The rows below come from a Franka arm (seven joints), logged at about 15 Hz.
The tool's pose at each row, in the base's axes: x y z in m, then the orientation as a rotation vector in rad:
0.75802, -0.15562, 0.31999, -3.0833, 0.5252, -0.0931
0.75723, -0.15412, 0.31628, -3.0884, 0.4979, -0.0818
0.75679, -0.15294, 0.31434, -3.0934, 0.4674, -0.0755
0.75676, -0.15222, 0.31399, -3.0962, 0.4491, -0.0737
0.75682, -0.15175, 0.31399, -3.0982, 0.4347, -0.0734
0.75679, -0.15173, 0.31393, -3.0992, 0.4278, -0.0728
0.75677, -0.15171, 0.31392, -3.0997, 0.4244, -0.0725
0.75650, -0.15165, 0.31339, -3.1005, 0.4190, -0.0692
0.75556, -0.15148, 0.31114, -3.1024, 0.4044, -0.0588
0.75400, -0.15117, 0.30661, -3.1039, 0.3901, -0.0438
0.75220, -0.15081, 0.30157, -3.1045, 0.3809, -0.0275
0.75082, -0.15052, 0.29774, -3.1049, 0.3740, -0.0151
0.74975, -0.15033, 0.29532, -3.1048, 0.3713, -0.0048
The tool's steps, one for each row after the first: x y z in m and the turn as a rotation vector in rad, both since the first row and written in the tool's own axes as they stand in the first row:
-0.00145, -0.00107, 0.00366, -0.0010, -0.0073, -0.0177
-0.00237, -0.00200, 0.00557, -0.0011, -0.0115, -0.0374
-0.00265, -0.00266, 0.00592, -0.0011, -0.0127, -0.0492
-0.00275, -0.00312, 0.00593, -0.0008, -0.0130, -0.0585
-0.00279, -0.00313, 0.00598, -0.0007, -0.0134, -0.0630
-0.00282, -0.00314, 0.00599, -0.0007, -0.0136, -0.0652
-0.00312, -0.00310, 0.00650, -0.0010, -0.0157, -0.0686
-0.00419, -0.00290, 0.00869, -0.0016, -0.0224, -0.0780
-0.00602, -0.00257, 0.01312, -0.0023, -0.0321, -0.0871
-0.00812, -0.00220, 0.01804, -0.0032, -0.0425, -0.0929
-0.00973, -0.00194, 0.02178, -0.0039, -0.0505, -0.0973
-0.01094, -0.00171, 0.02413, -0.0045, -0.0571, -0.0989

